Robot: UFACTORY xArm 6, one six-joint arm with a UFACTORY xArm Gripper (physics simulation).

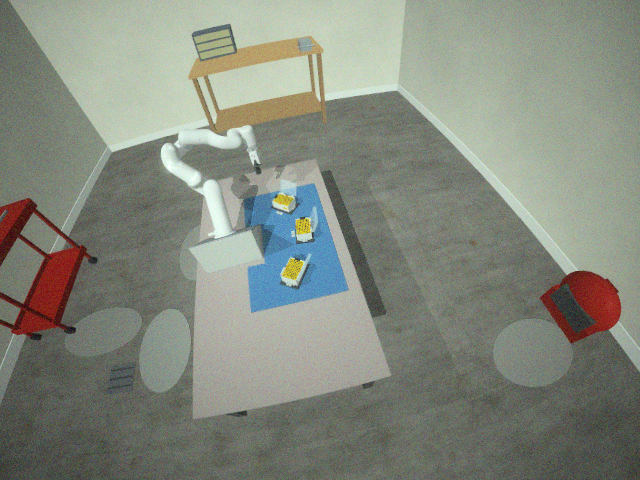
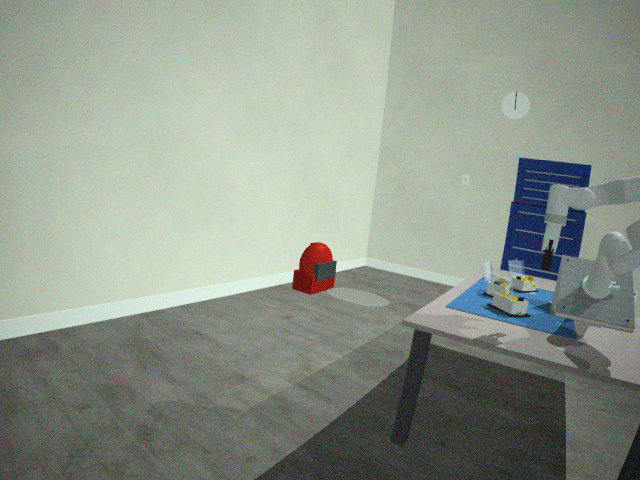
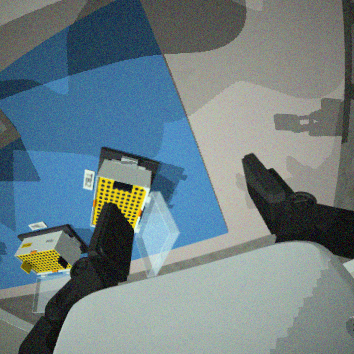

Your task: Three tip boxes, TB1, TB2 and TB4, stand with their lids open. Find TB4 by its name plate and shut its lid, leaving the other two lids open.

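Note:
A white tip box with yellow tips stands at the far end of the mat. The name plate beside it reads TB2, and its clear lid is open. The middle box has its clear lid open; its plate is too small to read. The third box also has an open lid; I cannot read its plate. My gripper is open and empty, above the table's far end.
The blue mat lies on the pale table. The arm's grey base plate stands beside the mat. A wooden bench stands beyond the table. A red cart and a red helmet-shaped object stand on the floor.

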